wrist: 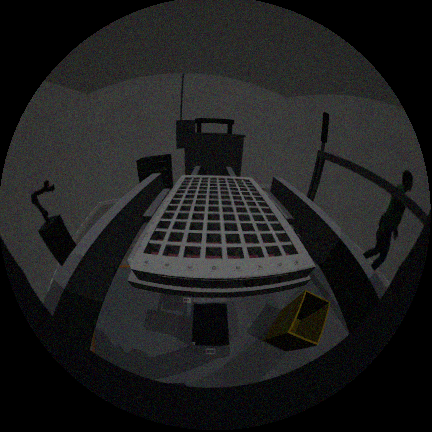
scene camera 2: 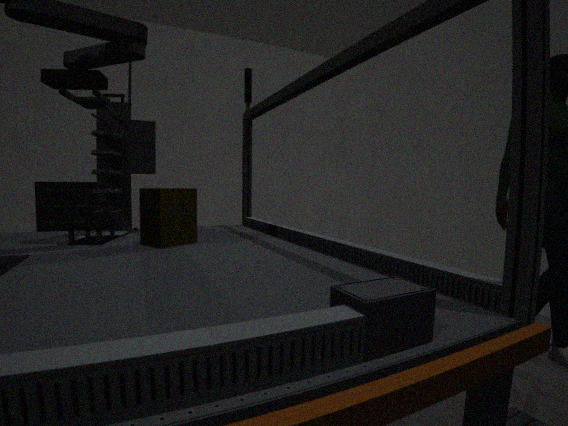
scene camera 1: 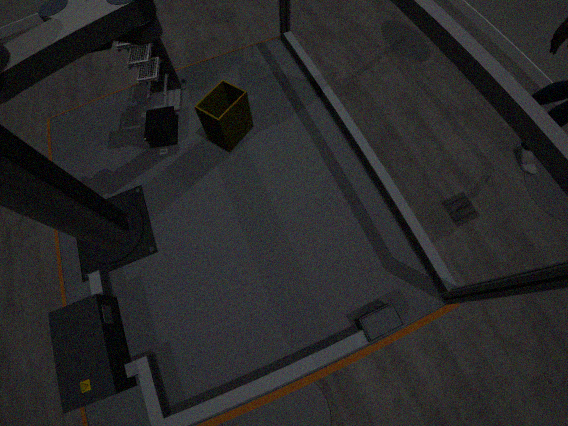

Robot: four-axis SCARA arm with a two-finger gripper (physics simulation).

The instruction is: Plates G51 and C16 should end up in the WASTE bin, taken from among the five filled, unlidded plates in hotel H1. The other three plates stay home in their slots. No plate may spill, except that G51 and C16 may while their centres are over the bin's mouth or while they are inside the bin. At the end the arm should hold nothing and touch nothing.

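Frame: origin at the arm's base, x ahead, y left, z up, level; centimetres.
Seen in the pictures: gripper, fingertip midpoint: (wrist: 217, 182); arm's base, link origin: (scene camera 1: 114, 232).
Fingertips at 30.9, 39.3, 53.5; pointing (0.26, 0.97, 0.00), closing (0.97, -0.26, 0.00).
Offsets run from my fingertips to a thing's top centre, as dx, dy, dz.
My gripper (wrist: 217, 182) (scene camera 2: 100, 101) is shut on a light, gridded plate {-0.6, -2.3, -0.3} (wrist: 222, 220), which looks level; reddish filling shows in its nearer wells. Its label is not readable. The gripper is high, near the top of hotel H1 (scene camera 2: 115, 162) (wrist: 215, 157), a dark tower with stacked shelves. In scene camera 1 two gridded plates show in the hotel, an upper plate {+3.8, +14.4, -24.9} (scene camera 1: 140, 53) and a lower plate {+3.8, +14.4, -32.7} (scene camera 1: 148, 69); their labels are too small to read. The arm hides part of the hotel there. The yellow-rimmed WASTE bin {+25.9, -16.2, -32.2} (scene camera 1: 235, 125) (scene camera 2: 175, 217) (wrist: 285, 335) stands open on the floor beside the hotel.
A dark box {-0.8, -2.2, -45.2} (scene camera 1: 161, 127) (wrist: 211, 324) stands by the hotel's foot. A low box {+44.1, -106.0, -44.7} (scene camera 1: 380, 322) (scene camera 2: 385, 315) sits at the near corner. A fence rail (scene camera 1: 370, 150) (scene camera 2: 360, 47) runs along the right. A person (scene camera 2: 557, 200) (wrist: 390, 220) is outside it.
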